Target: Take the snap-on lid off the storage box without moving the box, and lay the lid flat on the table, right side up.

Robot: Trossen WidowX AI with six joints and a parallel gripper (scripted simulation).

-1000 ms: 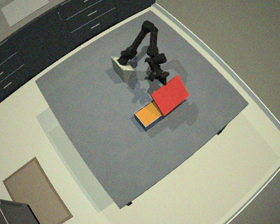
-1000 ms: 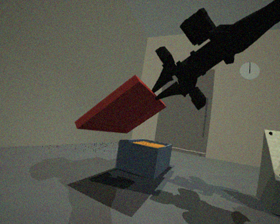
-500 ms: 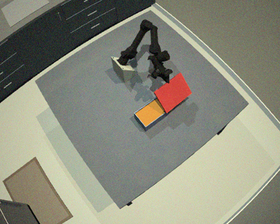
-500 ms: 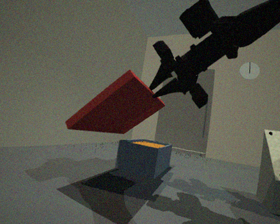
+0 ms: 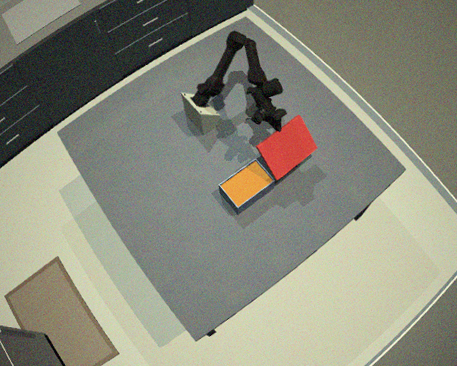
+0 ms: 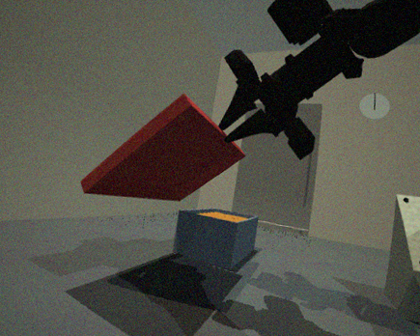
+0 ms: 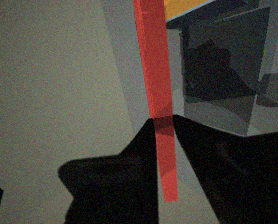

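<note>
My gripper tip is now 6 cm short of the red lid, 5 cm above it and 1 cm to the right of it. From my gripper tip the other things lie so: grey-blue storage box: 21 cm to the right, 19 cm below, 7 cm ahead.
</note>
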